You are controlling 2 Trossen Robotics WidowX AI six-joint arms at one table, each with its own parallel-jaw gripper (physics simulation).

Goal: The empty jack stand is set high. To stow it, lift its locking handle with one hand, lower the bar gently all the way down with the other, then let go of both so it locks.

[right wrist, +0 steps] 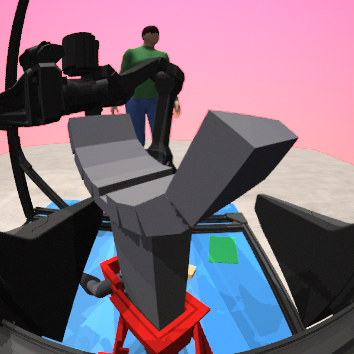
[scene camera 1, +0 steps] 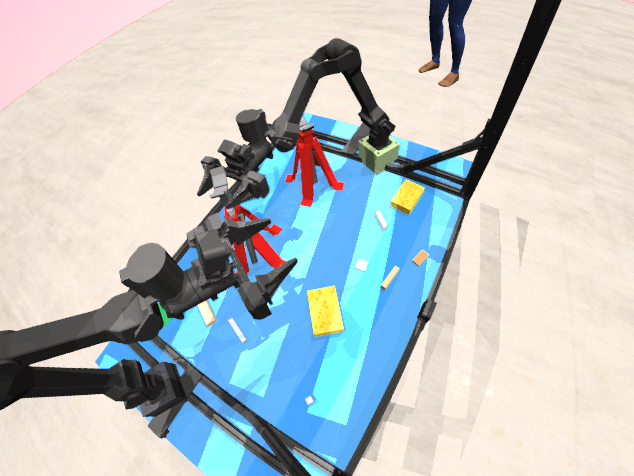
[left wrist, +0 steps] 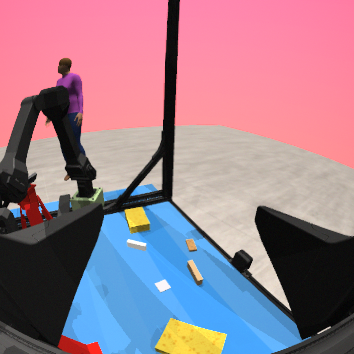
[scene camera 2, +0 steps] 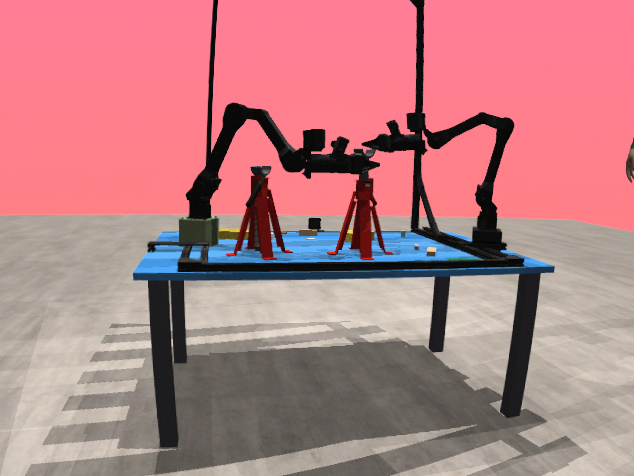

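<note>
The high-set red jack stand (scene camera 1: 268, 251) (scene camera 2: 365, 220) (right wrist: 160, 342) stands upright and empty. Its grey bar (scene camera 2: 364, 175) (right wrist: 150, 280) rises from the collar to a curved saddle (scene camera 1: 219, 181) (right wrist: 125, 172). Its dark locking handle (right wrist: 97, 286) sticks out left of the collar in the right wrist view, with no finger on it. My right gripper (scene camera 1: 230, 188) (scene camera 2: 372, 164) (right wrist: 180, 203) is open at the stand's top, its fingers on either side of the bar and apart from it. My left gripper (scene camera 1: 281, 242) (scene camera 2: 364, 144) (left wrist: 181, 213) is open and empty, high above the table beside the stand.
A second red jack stand (scene camera 1: 306, 169) (scene camera 2: 263, 220), its saddle low, stands near the right arm's green base block (scene camera 1: 378, 153). Yellow sponges (scene camera 1: 325, 309) (scene camera 1: 408, 194) and small blocks lie on the blue table. A green square (right wrist: 223, 249) lies near the left arm. Black rails edge the table.
</note>
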